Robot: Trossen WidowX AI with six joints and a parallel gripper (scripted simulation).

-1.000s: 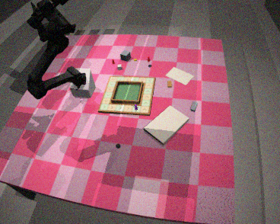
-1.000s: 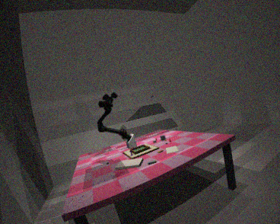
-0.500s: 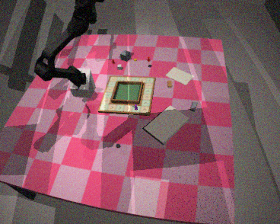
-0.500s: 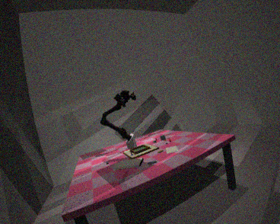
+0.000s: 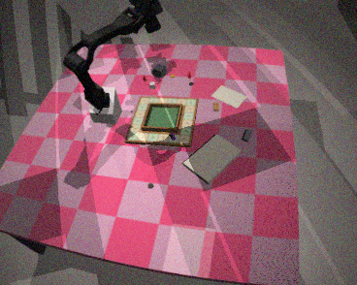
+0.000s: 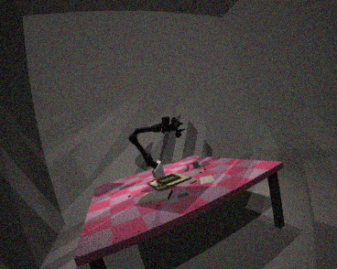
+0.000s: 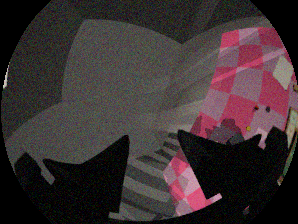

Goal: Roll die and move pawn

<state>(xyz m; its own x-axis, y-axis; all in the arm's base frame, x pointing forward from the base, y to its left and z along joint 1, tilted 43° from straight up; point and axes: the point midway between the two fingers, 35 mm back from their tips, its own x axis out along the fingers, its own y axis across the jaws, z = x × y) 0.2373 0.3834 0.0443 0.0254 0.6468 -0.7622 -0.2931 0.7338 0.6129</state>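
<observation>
My gripper tip is now 43 cm to the left of the purple pawn, 38 cm above it and 12 cm short of it. From my gripper tip the other things lie so: green dice tray (41 cm below, 31 cm to the right, 6 cm ahead); orange block (41 cm below, 29 cm ahead, 22 cm to the right); orange piece (41 cm below, 6 cm ahead, 1 cm to the left).
</observation>
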